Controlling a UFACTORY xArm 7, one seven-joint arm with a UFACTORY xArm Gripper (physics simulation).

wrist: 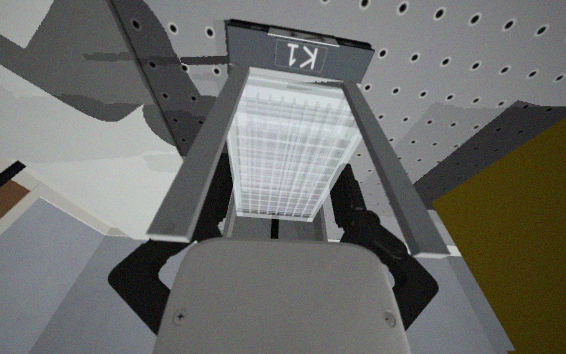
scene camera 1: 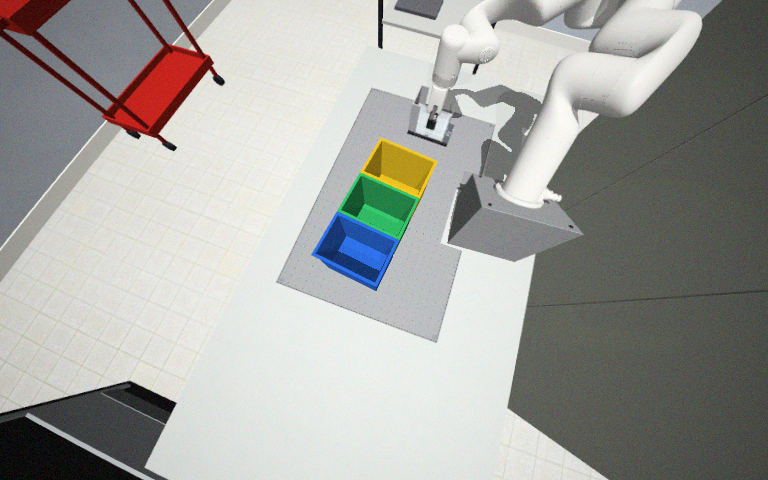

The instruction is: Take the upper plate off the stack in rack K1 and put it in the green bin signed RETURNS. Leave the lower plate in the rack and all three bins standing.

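Pixels of known places: gripper, fingertip midpoint: (wrist: 284,170) (scene camera 1: 433,119); arm's base, origin of the base link: (scene camera 1: 517,196).
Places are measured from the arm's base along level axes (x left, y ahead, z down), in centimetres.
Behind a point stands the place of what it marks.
The clear, gridded upper plate (wrist: 282,155) {z 13.8, x -31.6, y 25.9 cm} is between the two black fingers of my gripper (scene camera 1: 431,122) {z 14.0, x -31.3, y 27.7 cm} (wrist: 284,170) {z 14.0, x -31.3, y 27.7 cm}, which is shut on it. The plate looks level and is raised a little, still between the grey uprights of rack K1 (scene camera 1: 415,117) {z 11.1, x -27.1, y 33.9 cm} (wrist: 205,167) {z 8.4, x -34.4, y 21.6 cm}. The lower plate cannot be clearly told apart through the clear plate. The green bin (scene camera 1: 378,218) {z 19.6, x 9.9, y 35.6 cm} stands upright between the yellow bin (scene camera 1: 399,169) {z 12.3, x -5.9, y 33.5 cm} and the blue bin (scene camera 1: 365,249) {z 19.6, x 21.5, y 36.3 cm}. The RETURNS sign is not readable in the scene view. The yellow bin (wrist: 520,225) {z 12.7, x -6.0, y 33.0 cm} also shows in the wrist view.
The bins stand in a close row on the grey perforated mat (scene camera 1: 416,308) {z 19.8, x 34.4, y 15.6 cm}, with the yellow one nearest the rack. The arm's grey base block (scene camera 1: 509,226) {z -2.3, x 10.5, y 1.9 cm} stands to the right of the bins. A red cart (scene camera 1: 161,93) stands on the floor at the upper left.
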